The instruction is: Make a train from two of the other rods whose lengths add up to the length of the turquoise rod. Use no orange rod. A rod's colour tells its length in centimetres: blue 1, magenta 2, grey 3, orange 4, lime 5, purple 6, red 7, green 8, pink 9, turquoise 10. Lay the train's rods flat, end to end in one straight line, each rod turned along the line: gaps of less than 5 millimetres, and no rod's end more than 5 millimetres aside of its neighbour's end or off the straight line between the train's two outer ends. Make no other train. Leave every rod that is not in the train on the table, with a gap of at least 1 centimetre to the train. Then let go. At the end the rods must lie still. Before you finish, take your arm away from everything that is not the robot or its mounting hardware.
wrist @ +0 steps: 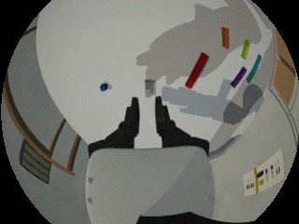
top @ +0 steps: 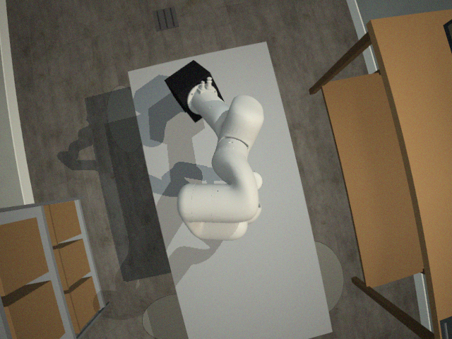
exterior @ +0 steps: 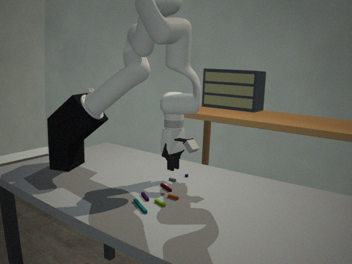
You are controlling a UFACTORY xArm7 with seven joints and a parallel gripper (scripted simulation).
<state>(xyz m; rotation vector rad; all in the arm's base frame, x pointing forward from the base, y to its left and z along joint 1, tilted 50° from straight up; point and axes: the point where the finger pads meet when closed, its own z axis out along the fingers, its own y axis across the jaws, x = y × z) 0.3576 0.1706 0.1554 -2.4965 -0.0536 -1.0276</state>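
My gripper is now 7 cm to the left of the red rod, 6 cm short of it and 6 cm above it. The rest, counted from my hand: orange rod 15 cm ahead, 10 cm to the right, 6 cm below; then grey rod 6 cm below; then blue rod 8 cm to the left, 6 cm below, 1 cm behind.
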